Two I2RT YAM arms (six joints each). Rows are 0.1 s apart.
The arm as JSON. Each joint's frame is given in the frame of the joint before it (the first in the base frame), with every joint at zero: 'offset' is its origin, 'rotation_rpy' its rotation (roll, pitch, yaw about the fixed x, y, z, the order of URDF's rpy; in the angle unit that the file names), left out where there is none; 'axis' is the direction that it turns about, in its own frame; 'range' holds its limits. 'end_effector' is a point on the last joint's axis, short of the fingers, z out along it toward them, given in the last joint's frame.
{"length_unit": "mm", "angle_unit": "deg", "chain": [
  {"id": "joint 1", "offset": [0.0, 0.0, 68.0], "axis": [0.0, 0.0, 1.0], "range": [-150.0, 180.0]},
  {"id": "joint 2", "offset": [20.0, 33.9, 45.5], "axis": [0.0, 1.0, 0.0], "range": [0.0, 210.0]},
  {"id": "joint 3", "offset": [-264.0, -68.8, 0.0], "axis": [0.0, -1.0, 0.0], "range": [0.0, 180.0]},
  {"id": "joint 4", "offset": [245.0, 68.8, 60.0], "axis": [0.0, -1.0, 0.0], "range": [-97.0, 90.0]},
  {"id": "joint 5", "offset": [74.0, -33.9, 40.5], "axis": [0.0, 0.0, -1.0], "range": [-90.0, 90.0]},
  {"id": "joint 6", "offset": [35.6, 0.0, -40.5], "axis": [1.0, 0.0, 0.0], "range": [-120.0, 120.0]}
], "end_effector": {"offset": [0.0, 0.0, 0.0], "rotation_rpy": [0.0, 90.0, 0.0]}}
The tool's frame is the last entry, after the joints.
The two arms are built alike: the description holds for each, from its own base.
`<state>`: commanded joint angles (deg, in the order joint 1, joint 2, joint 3, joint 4, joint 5, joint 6); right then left.
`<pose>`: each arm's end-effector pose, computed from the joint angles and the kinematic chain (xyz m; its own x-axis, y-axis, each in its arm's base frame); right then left.
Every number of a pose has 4 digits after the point.
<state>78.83 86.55 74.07 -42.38 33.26 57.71 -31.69 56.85 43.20 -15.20 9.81 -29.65</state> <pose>0.0804 0.3062 0.2978 -0.7264 -0.0298 -0.6866 -0.2717 0.9302 0.2470 0.1869 -0.1225 0.2824 -0.6757 -0.1557 -0.7205 0.3571 0.7859 -0.5047</pose>
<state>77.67 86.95 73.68 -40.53 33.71 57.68 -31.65 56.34 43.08 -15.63 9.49 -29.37</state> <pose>0.0875 0.3078 0.2957 -0.7197 -0.0008 -0.6942 -0.2514 0.9324 0.2597 0.1854 -0.1212 0.2827 -0.6725 -0.1537 -0.7239 0.3564 0.7900 -0.4988</pose>
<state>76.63 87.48 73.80 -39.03 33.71 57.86 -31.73 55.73 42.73 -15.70 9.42 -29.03</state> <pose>0.0940 0.3101 0.2952 -0.7173 0.0281 -0.6962 -0.2334 0.9318 0.2781 0.1834 -0.1203 0.2826 -0.6682 -0.1497 -0.7288 0.3622 0.7902 -0.4944</pose>
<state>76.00 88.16 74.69 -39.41 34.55 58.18 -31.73 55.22 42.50 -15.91 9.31 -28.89</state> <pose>0.0985 0.3115 0.2963 -0.7104 0.0436 -0.7024 -0.2138 0.9376 0.2744 0.1819 -0.1192 0.2826 -0.6659 -0.1488 -0.7310 0.3633 0.7912 -0.4919</pose>
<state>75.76 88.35 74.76 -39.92 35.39 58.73 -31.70 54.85 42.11 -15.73 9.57 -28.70</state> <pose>0.1002 0.3108 0.2953 -0.7056 0.0522 -0.7066 -0.1972 0.9434 0.2666 0.1808 -0.1186 0.2818 -0.6643 -0.1463 -0.7330 0.3688 0.7888 -0.4917</pose>
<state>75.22 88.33 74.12 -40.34 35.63 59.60 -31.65 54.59 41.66 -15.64 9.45 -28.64</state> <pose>0.1028 0.3082 0.2916 -0.7087 0.0620 -0.7028 -0.1748 0.9496 0.2601 0.1800 -0.1178 0.2801 -0.6642 -0.1460 -0.7331 0.3669 0.7908 -0.4899</pose>
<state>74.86 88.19 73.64 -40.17 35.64 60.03 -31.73 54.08 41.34 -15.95 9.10 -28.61</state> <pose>0.1045 0.3067 0.2899 -0.7100 0.0717 -0.7006 -0.1633 0.9510 0.2627 0.1783 -0.1168 0.2794 -0.6636 -0.1456 -0.7338 0.3640 0.7941 -0.4867</pose>
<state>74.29 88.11 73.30 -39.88 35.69 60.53 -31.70 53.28 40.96 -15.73 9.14 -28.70</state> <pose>0.1074 0.3053 0.2888 -0.7099 0.0876 -0.6988 -0.1474 0.9518 0.2690 0.1762 -0.1155 0.2801 -0.6574 -0.1513 -0.7382 0.3676 0.7909 -0.4893</pose>
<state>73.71 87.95 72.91 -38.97 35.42 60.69 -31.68 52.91 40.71 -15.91 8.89 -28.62</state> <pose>0.1105 0.3045 0.2884 -0.7099 0.1042 -0.6966 -0.1382 0.9491 0.2829 0.1752 -0.1146 0.2795 -0.6561 -0.1512 -0.7394 0.3652 0.7937 -0.4864</pose>
